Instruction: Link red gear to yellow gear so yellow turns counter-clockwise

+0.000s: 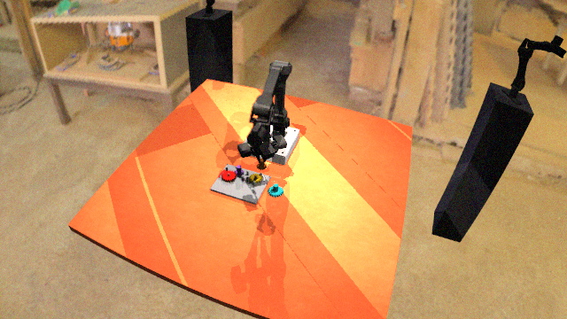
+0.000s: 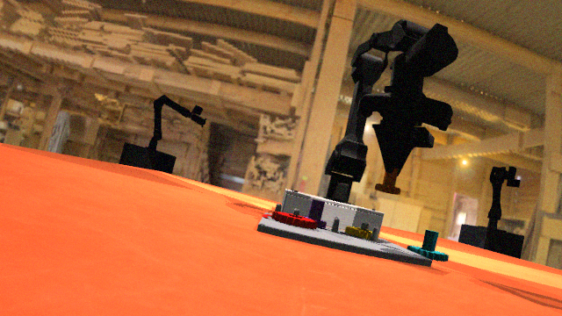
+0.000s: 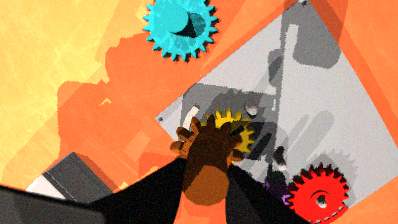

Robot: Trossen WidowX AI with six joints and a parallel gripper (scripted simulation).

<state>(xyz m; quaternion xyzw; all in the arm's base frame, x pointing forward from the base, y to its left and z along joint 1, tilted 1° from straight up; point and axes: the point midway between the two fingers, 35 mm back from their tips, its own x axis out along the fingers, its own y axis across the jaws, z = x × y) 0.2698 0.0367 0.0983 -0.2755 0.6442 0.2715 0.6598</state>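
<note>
My gripper tip is 11 cm to the left of the purple gear and 9 cm above it. Round my gripper tip: yellow gear 10 cm below, 3 cm to the right; then orange gear 1 cm below; then cyan gear 10 cm below, 8 cm to the left, 3 cm ahead.
</note>
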